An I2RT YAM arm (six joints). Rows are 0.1 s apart.
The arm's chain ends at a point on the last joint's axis. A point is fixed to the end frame.
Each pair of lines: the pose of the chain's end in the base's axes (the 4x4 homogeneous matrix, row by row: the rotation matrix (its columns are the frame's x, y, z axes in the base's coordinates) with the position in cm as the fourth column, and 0 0 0 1 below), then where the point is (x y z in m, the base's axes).
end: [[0.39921, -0.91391, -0.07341, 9.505], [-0.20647, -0.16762, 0.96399, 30.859], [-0.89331, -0.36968, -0.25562, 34.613], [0, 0, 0, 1]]
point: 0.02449 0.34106 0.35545
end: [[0.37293, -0.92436, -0.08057, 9.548], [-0.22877, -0.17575, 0.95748, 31.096], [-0.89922, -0.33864, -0.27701, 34.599], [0, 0, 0, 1]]
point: 0.02523 0.34372 0.35656
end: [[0.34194, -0.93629, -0.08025, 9.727], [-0.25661, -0.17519, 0.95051, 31.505], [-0.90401, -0.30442, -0.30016, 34.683], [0, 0, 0, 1]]
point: 0.02770 0.34881 0.35872
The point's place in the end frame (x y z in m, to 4 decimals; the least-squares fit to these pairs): -0.0432 0.0556 0.0341
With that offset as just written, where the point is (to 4 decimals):
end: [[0.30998, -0.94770, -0.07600, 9.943], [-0.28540, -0.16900, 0.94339, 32.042], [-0.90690, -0.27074, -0.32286, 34.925], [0, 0, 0, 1]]
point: 0.0308 0.3555 0.3624
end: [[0.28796, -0.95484, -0.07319, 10.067], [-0.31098, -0.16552, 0.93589, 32.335], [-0.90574, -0.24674, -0.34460, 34.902], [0, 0, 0, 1]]
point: 0.0326 0.3595 0.3627
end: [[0.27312, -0.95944, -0.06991, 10.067], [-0.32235, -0.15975, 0.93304, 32.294], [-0.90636, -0.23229, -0.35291, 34.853], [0, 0, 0, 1]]
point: 0.0331 0.3598 0.3627
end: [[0.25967, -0.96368, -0.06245, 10.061], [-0.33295, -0.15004, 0.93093, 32.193], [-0.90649, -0.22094, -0.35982, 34.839], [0, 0, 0, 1]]
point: 0.0337 0.3597 0.3630
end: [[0.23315, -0.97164, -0.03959, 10.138], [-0.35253, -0.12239, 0.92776, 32.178], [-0.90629, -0.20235, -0.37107, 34.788], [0, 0, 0, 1]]
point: 0.0359 0.3618 0.3631
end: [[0.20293, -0.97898, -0.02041, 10.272], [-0.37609, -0.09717, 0.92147, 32.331], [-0.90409, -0.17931, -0.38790, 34.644], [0, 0, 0, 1]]
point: 0.0388 0.3656 0.3623
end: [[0.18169, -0.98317, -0.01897, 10.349], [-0.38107, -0.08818, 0.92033, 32.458], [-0.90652, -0.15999, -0.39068, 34.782], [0, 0, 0, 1]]
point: 0.0403 0.3675 0.3648
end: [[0.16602, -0.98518, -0.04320, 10.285], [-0.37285, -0.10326, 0.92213, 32.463], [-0.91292, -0.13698, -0.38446, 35.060], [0, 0, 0, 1]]
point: 0.0394 0.3664 0.3693
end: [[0.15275, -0.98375, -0.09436, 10.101], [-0.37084, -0.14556, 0.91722, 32.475], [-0.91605, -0.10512, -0.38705, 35.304], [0, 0, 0, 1]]
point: 0.0365 0.3640 0.3736
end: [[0.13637, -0.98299, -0.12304, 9.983], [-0.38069, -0.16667, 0.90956, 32.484], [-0.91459, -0.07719, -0.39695, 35.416], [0, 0, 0, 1]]
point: 0.0351 0.3630 0.3758
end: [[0.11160, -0.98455, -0.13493, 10.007], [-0.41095, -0.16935, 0.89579, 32.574], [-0.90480, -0.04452, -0.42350, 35.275], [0, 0, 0, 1]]
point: 0.0359 0.3646 0.3749
